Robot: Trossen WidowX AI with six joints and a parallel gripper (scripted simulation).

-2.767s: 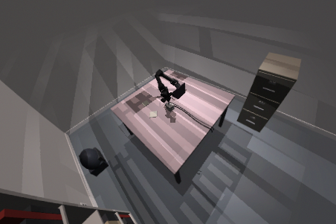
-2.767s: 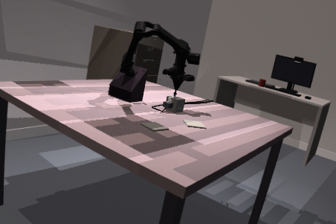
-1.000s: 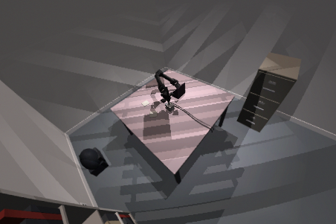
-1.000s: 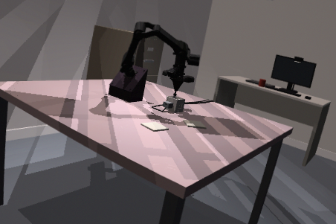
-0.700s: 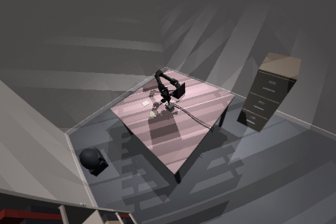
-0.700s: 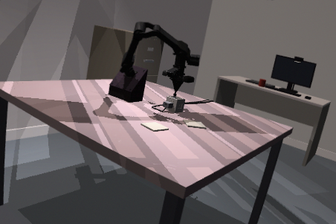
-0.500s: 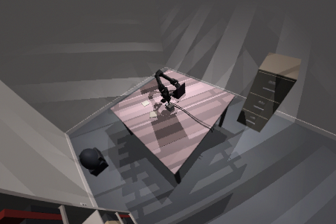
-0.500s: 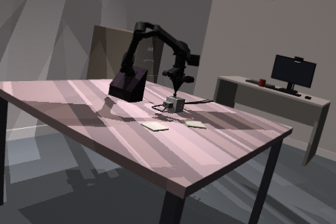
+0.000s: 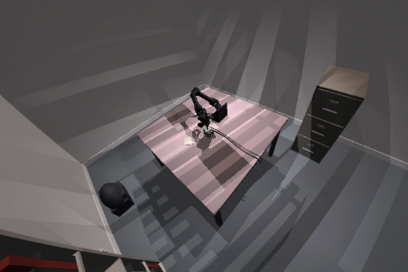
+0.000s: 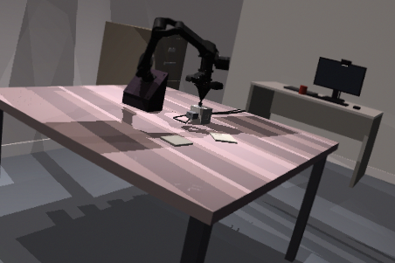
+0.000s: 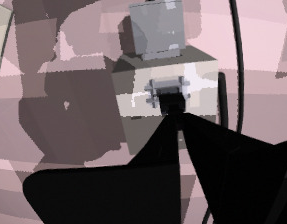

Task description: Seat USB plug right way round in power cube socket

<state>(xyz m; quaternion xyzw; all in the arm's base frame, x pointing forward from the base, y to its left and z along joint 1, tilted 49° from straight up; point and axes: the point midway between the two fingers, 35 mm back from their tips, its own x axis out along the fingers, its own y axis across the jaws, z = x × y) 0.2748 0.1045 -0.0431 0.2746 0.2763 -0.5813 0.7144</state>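
Now: the dark USB plug 2 cm below my gripper tip.
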